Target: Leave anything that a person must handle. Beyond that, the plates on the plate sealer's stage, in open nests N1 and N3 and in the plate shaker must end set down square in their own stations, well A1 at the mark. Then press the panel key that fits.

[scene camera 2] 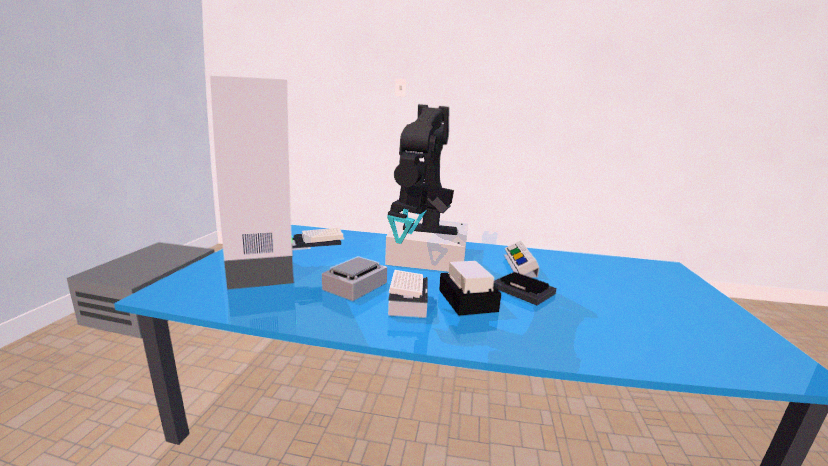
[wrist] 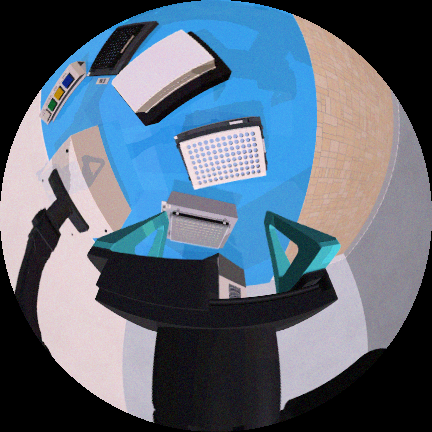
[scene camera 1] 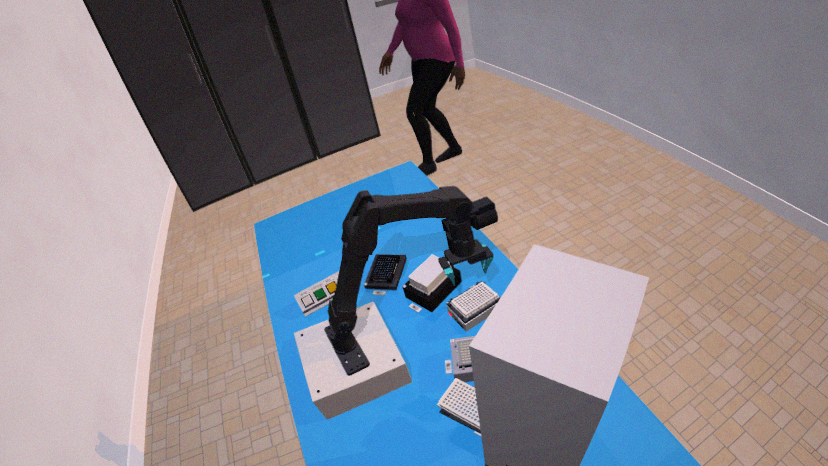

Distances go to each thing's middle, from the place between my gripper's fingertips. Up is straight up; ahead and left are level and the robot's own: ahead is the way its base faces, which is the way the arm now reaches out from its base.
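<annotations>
Shaker station (scene camera 2: 399, 305): my hand 15 cm above it, 2 cm short of it, 2 cm to the right of it. Button box (scene camera 1: 317, 296): 40 cm to the left of my hand, 36 cm behind, 15 cm below.
</annotations>
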